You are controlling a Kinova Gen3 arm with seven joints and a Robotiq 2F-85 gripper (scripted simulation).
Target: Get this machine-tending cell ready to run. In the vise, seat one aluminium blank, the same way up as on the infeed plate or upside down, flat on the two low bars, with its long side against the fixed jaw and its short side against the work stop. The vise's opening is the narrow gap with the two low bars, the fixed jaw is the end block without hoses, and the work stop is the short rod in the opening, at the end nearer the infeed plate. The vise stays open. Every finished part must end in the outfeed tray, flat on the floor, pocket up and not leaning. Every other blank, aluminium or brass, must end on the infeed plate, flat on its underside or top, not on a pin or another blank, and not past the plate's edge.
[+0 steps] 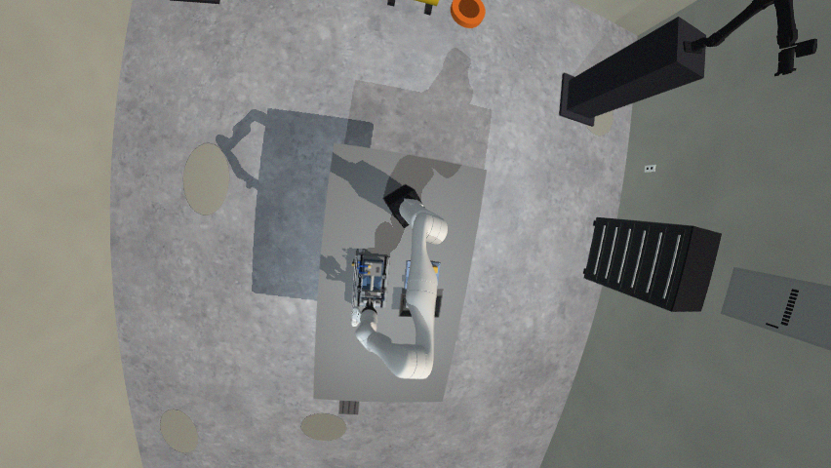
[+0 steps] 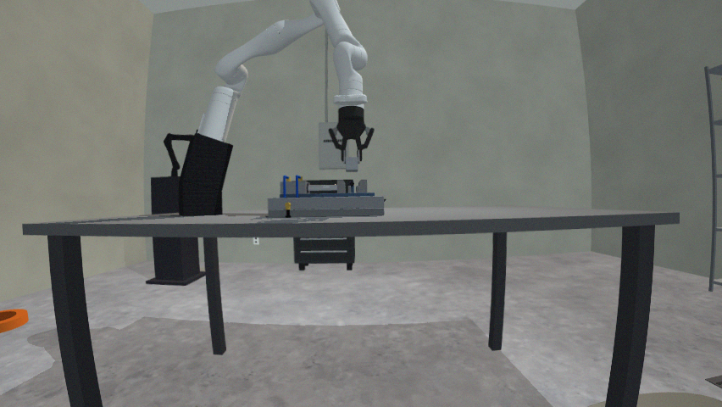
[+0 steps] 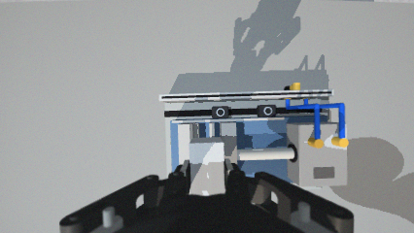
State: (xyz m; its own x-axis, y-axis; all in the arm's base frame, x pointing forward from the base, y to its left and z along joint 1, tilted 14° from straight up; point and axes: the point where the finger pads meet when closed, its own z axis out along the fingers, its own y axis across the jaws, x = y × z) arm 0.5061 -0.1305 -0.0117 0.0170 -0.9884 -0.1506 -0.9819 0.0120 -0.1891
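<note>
Right now my hand is 9 cm past the white rod and 9 cm above it. The rest, counted from my hand: brass blank (18 cm behind, 33 cm to the left, 14 cm below); vise (7 cm behind, 13 cm below).
</note>
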